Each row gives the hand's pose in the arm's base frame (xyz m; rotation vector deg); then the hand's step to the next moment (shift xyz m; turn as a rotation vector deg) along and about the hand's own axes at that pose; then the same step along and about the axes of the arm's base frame.
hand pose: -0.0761 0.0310 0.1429 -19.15 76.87 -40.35
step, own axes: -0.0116 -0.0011 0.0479 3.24 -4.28 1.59
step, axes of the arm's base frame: 0.0450 -0.0016 0.0202 0.58 -5.55 0.43
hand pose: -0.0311 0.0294 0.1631 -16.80 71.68 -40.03
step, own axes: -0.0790 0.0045 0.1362 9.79 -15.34 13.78
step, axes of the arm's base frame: 0.1175 0.0305 0.1003 9.36 -20.09 5.45
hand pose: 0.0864 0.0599 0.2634 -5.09 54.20 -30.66
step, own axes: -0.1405 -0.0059 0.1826 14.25 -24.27 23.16
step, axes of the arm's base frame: 0.0766 0.0327 0.2149 15.31 -31.41 10.36
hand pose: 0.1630 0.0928 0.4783 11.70 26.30 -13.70
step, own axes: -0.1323 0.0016 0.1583 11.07 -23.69 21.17
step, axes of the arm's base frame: -0.0494 -0.0136 0.1998 11.89 -29.79 10.16
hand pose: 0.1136 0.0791 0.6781 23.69 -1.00 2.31
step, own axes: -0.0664 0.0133 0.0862 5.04 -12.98 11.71
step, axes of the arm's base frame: -0.0677 -0.0248 0.0826 5.49 -16.40 5.64
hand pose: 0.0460 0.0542 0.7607 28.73 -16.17 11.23
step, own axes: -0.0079 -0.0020 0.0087 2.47 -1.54 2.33
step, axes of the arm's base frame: -0.0088 -0.0070 0.0039 2.21 -2.20 2.04
